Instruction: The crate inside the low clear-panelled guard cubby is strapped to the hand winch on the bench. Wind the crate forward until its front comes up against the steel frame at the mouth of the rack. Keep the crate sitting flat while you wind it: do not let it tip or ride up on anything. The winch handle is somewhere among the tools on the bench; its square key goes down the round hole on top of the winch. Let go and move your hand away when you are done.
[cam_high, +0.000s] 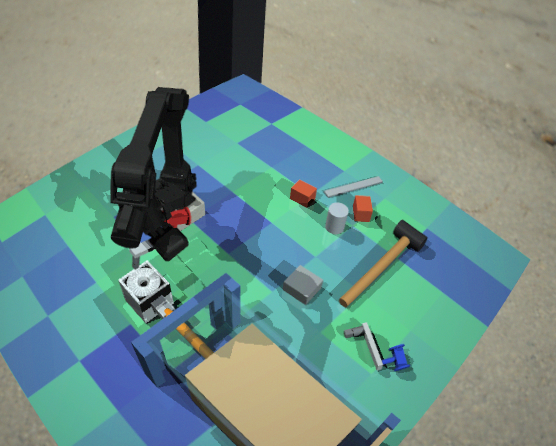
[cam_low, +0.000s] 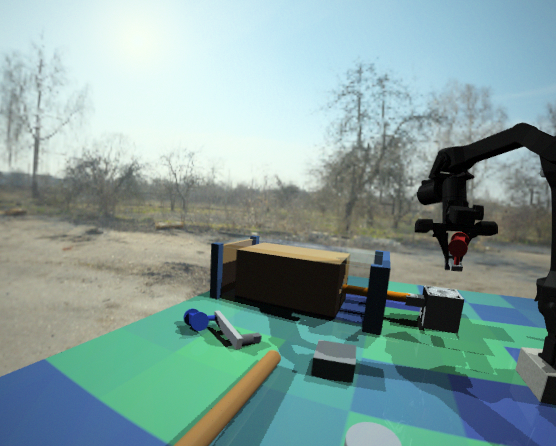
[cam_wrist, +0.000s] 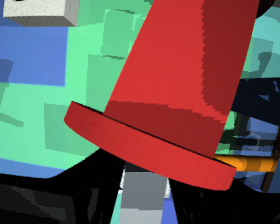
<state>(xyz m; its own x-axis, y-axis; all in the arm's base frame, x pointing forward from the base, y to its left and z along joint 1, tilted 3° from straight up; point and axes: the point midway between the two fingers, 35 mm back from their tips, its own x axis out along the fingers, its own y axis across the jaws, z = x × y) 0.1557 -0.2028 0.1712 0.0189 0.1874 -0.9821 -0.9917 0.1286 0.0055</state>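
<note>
Right now my gripper tip is 2 cm below the red-knobbed crank. From my gripper tip the other things lie so: grey winch 15 cm below, 8 cm to the right, 2 cm behind; then red knob 4 cm to the left, 4 cm above, 1 cm ahead; then blue frame 15 cm ahead, 8 cm to the right, 7 cm below.
</note>
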